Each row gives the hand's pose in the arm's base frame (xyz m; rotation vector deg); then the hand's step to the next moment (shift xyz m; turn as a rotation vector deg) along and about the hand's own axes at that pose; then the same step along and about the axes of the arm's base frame.
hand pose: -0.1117 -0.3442 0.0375 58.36 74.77 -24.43
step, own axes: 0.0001 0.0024 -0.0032 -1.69 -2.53 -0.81
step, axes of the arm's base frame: 0.0000 0.0039 0.0010 -2.86 -1.13 0.67
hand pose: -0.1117 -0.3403 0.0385 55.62 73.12 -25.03
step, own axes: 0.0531 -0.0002 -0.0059 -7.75 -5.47 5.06
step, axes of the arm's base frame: 0.0113 0.0167 -0.0495 -3.27 -8.84 5.17
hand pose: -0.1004 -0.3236 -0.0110 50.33 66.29 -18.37
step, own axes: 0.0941 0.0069 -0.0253 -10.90 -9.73 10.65
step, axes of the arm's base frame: 0.0256 0.0426 -0.0841 -3.57 -16.36 6.83
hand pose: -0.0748 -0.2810 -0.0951 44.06 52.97 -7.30
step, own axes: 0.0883 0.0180 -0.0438 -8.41 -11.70 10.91
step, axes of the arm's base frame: 0.0323 0.0605 -0.0730 -2.67 -17.43 3.97
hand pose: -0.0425 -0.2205 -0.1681 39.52 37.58 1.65
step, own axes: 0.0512 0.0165 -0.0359 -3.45 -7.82 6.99
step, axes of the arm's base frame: 0.0236 0.0457 -0.0392 -0.22 -10.97 1.28
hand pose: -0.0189 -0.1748 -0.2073 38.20 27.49 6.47
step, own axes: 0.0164 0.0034 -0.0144 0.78 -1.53 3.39
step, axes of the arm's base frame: 0.0080 0.0150 -0.0141 2.18 -2.93 1.06
